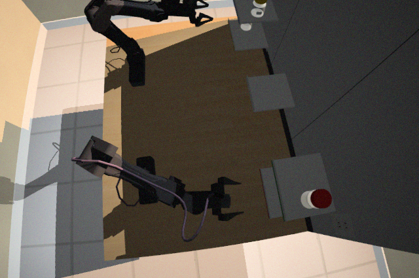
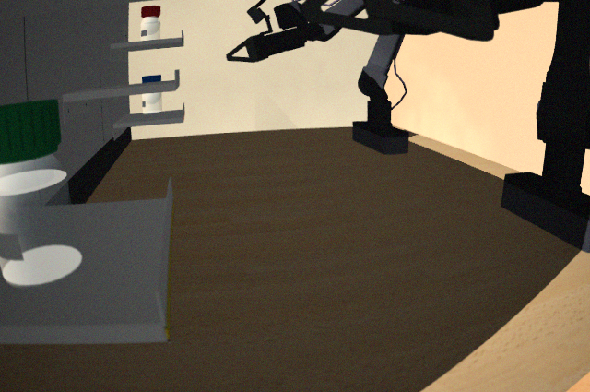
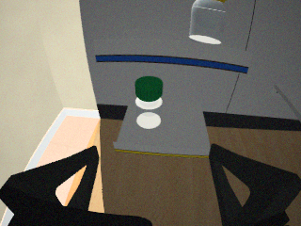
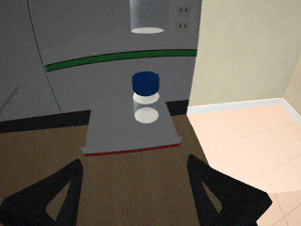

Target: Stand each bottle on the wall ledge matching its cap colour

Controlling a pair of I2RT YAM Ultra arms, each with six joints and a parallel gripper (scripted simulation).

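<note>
My right gripper is now 210 mm short of the red-capped bottle, 50 mm to the left of it and 100 mm below it. Also, from my right hand: green strip: 120 mm ahead, 50 mm above; then blue-capped bottle: 210 mm ahead, 50 mm to the right, 90 mm below; then yellow-capped bottle: 240 mm ahead, 740 mm to the left, 100 mm above.
The green-capped bottle is 20 cm ahead of my left hand, 11 cm below it and 2 cm to the left of it. Round my left hand: yellow strip (16 cm below, 12 cm ahead, 2 cm to the right); blue strip (12 cm ahead, 3 cm above, 2 cm to the right); yellow-capped bottle (20 cm ahead, 9 cm above, 8 cm to the right).
</note>
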